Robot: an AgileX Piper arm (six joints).
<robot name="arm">
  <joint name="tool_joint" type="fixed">
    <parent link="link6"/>
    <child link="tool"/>
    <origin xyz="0 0 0" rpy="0 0 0"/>
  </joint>
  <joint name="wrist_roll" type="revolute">
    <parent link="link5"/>
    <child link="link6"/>
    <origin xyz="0 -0.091 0" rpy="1.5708 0 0"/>
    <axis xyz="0 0 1"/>
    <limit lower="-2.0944" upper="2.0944"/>
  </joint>
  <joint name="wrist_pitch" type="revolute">
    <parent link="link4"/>
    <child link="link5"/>
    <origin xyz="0 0 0" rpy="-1.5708 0 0"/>
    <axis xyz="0 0 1"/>
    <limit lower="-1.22" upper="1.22"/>
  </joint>
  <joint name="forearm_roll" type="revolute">
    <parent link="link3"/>
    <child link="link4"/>
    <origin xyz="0.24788 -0.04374 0" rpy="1.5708 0 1.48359"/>
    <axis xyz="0 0 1"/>
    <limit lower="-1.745" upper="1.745"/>
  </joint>
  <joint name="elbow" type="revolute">
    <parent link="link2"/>
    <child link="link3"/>
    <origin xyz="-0.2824 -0.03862 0" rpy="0 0 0"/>
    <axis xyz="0 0 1"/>
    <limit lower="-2.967" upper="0"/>
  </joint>
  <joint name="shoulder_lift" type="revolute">
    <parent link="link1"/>
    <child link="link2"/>
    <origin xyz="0 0 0" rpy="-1.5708 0 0"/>
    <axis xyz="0 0 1"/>
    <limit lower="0" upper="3.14"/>
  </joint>
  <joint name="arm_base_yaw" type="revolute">
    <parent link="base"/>
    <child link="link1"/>
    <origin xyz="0 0 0.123" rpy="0 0 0"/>
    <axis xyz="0 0 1"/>
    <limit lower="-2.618" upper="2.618"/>
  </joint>
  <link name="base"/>
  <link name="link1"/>
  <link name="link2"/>
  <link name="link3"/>
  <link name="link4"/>
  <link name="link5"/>
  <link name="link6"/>
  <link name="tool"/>
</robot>
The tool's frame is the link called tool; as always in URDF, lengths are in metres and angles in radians.
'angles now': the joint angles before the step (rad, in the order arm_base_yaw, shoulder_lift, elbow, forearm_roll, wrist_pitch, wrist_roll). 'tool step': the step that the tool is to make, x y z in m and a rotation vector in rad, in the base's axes. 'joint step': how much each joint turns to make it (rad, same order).
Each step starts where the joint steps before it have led.
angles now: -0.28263 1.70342 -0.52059 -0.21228 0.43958 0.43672
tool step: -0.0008 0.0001 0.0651 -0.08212 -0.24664 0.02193
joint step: 0.00228 -0.29222 -0.01613 0.00457 0.04686 -0.02963
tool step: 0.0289 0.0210 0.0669 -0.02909 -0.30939 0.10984
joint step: 0.10415 -0.13791 -0.13756 0.07741 -0.03701 -0.05410
